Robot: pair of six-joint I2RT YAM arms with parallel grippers.
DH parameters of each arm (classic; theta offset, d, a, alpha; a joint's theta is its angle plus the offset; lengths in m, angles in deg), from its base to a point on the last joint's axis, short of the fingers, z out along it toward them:
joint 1: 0 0.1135 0.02 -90
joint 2: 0 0 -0.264 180
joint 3: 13.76 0 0.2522 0
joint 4: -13.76 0 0.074 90
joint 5: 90 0 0 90
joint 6: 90 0.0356 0 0
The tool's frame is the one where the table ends.
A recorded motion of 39 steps. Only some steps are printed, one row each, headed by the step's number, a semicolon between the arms.
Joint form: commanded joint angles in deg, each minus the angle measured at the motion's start. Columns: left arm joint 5, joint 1, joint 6, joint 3, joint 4, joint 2; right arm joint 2, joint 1, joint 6, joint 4, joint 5, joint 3.
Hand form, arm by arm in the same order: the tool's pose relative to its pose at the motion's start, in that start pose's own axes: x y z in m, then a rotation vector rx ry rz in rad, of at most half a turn. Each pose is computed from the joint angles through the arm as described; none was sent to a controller.
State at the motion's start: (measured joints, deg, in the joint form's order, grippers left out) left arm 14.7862 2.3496 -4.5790 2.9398 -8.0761 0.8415; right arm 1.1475 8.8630 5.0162 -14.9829 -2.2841 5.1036
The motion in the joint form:
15: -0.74 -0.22 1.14 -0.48 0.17 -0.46; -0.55 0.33 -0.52 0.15 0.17 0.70
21: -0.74 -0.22 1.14 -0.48 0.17 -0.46; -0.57 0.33 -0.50 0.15 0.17 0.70
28: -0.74 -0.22 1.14 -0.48 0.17 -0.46; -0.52 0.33 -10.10 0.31 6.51 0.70
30: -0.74 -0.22 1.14 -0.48 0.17 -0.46; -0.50 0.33 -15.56 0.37 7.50 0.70
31: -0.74 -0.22 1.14 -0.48 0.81 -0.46; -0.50 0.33 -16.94 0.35 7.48 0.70
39: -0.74 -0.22 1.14 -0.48 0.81 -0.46; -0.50 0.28 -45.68 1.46 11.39 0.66
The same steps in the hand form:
15: 0.0019 0.0003 0.0003 -0.0089 -0.0031 0.0209; -0.0049 0.0010 -0.0023 -0.0047 -0.0241 -0.0110
21: 0.0019 0.0003 0.0003 -0.0089 -0.0031 0.0209; -0.0049 0.0010 -0.0023 -0.0047 -0.0244 -0.0107
28: 0.0019 0.0003 0.0003 -0.0089 -0.0031 0.0209; -0.0055 -0.0029 -0.0024 0.1081 -0.0267 -0.1767
30: 0.0019 0.0003 0.0003 -0.0089 -0.0031 0.0209; -0.0057 -0.0035 -0.0025 0.1268 -0.0214 -0.2715
31: 0.0007 0.0002 0.0003 -0.0081 -0.0139 0.0237; -0.0056 -0.0035 -0.0025 0.1267 -0.0196 -0.2956
39: 0.0007 0.0002 0.0003 -0.0081 -0.0139 0.0237; -0.0077 -0.0058 -0.0029 0.2040 0.0162 -0.7927

